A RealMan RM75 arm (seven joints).
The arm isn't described. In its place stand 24 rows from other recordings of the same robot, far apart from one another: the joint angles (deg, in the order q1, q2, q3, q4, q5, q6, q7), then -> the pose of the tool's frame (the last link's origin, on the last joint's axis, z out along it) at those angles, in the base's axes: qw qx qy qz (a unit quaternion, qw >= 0); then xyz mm.
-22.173 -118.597 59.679 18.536 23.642 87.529 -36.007 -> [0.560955 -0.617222 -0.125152 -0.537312 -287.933 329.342 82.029]
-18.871 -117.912 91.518 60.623 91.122 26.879 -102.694 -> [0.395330 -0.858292 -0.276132 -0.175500 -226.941 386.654 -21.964]
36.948 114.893 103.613 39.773 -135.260 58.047 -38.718 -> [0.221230 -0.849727 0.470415 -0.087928 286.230 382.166 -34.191]
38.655 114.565 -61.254 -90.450 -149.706 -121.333 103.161 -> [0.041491 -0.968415 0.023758 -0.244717 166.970 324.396 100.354]
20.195 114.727 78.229 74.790 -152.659 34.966 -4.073 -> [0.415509 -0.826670 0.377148 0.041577 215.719 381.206 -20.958]
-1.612 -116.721 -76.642 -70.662 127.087 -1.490 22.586 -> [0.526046 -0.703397 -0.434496 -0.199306 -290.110 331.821 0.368]
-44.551 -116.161 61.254 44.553 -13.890 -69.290 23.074 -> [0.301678 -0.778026 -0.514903 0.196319 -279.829 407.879 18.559]
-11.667 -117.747 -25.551 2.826 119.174 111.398 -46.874 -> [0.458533 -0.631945 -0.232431 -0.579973 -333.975 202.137 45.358]
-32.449 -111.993 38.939 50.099 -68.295 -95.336 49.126 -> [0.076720 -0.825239 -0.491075 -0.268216 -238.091 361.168 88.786]
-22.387 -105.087 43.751 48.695 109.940 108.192 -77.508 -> [0.097990 -0.973041 -0.112048 -0.176167 -291.967 290.423 115.517]
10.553 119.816 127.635 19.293 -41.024 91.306 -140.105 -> [0.541210 -0.663052 0.178644 0.485325 333.230 258.368 59.613]
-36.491 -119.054 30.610 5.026 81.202 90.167 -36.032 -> [0.332543 -0.805695 -0.098066 -0.480265 -225.492 344.667 -17.295]
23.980 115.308 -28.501 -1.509 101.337 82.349 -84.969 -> [0.188920 -0.556596 0.590246 0.553281 329.103 298.779 0.158]
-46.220 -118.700 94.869 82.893 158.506 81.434 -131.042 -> [0.232628 -0.937965 0.058846 0.250284 -79.010 383.190 -20.802]
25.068 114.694 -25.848 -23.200 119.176 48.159 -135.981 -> [0.668057 -0.608849 0.335286 0.265681 400.344 361.495 125.419]
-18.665 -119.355 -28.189 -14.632 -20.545 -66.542 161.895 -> [0.296718 -0.896615 -0.170013 -0.281309 -291.332 234.887 -121.209]
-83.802 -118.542 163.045 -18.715 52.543 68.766 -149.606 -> [0.206061 -0.817607 -0.477964 0.246187 -152.338 440.402 -34.548]
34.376 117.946 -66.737 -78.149 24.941 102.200 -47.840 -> [0.137518 -0.913054 0.307387 -0.230077 215.558 342.309 48.716]
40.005 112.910 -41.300 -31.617 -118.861 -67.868 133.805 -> [0.176609 -0.745262 0.602212 0.225243 267.039 410.808 27.004]
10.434 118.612 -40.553 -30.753 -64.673 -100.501 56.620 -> [0.403187 -0.745424 0.139632 0.512138 308.881 252.281 81.466]
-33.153 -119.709 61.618 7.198 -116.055 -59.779 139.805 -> [0.345453 -0.875162 -0.227806 -0.250716 -289.657 346.851 -70.291]
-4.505 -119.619 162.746 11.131 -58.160 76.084 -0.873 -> [0.542889 -0.775390 -0.232764 -0.223299 -366.940 178.238 -66.274]
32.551 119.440 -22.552 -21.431 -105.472 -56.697 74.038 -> [0.385578 -0.784361 0.409519 0.261537 331.338 373.043 -1.179]
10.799 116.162 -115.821 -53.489 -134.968 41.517 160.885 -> [0.646954 -0.671802 0.215778 0.289090 259.827 350.371 7.164]
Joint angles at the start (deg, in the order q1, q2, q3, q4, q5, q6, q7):
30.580 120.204 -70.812 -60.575 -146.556 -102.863 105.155
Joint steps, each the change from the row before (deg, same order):
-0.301 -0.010 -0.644 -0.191 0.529 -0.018 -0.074
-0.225 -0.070 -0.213 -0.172 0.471 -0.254 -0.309
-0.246 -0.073 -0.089 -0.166 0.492 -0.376 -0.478
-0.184 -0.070 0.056 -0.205 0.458 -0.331 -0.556
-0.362 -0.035 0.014 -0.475 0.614 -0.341 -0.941
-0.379 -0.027 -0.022 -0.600 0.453 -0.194 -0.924
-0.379 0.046 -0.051 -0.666 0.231 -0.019 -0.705
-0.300 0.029 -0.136 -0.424 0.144 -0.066 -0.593
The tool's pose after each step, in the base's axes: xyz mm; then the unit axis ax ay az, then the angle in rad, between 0 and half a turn. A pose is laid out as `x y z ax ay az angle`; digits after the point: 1 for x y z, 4 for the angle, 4 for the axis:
253.4 284.9 -20.3 0.9643 -0.1815 0.1927 2.9516
253.1 283.6 -20.2 0.9653 -0.1789 0.1900 2.9454
252.9 282.1 -19.8 0.9666 -0.1758 0.1865 2.9377
252.5 281.2 -19.1 0.9681 -0.1720 0.1823 2.9326
251.7 280.0 -18.3 0.9705 -0.1643 0.1764 2.9280
251.2 279.3 -17.4 0.9727 -0.1559 0.1719 2.9274
250.7 278.9 -16.8 0.9743 -0.1485 0.1691 2.9306
250.6 278.0 -16.6 0.9755 -0.1426 0.1677 2.9300

